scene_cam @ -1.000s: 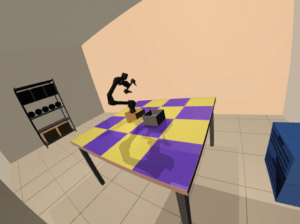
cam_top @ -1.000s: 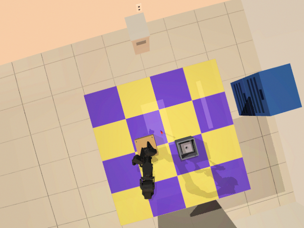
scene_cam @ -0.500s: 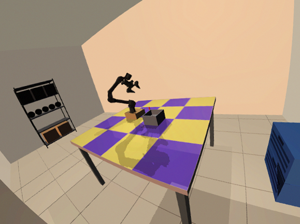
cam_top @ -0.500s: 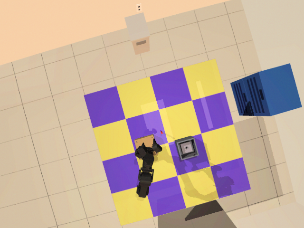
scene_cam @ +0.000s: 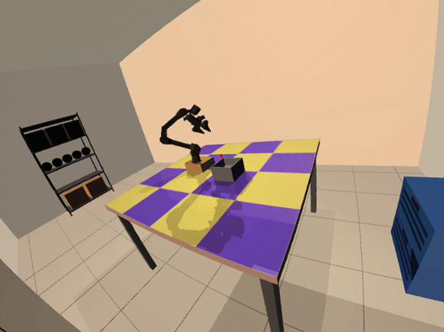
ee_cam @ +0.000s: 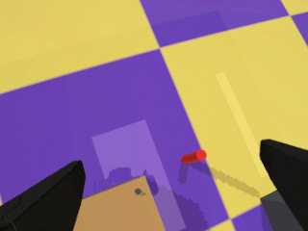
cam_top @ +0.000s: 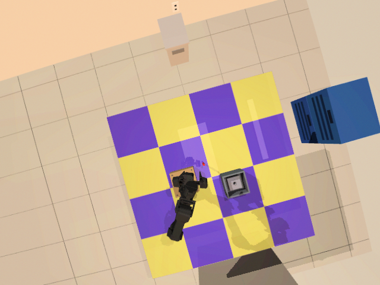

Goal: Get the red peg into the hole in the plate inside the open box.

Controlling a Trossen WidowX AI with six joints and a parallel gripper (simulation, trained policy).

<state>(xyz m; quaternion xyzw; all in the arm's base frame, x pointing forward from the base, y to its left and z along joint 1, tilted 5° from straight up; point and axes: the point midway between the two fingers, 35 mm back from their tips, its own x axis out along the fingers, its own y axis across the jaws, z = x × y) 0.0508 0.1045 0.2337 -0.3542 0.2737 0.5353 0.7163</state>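
Right now the red peg is 23 cm below my gripper tip and 8 cm ahead of it. From my gripper tip the other things lie so: grey box 28 cm ahead, 24 cm below, 18 cm to the right.
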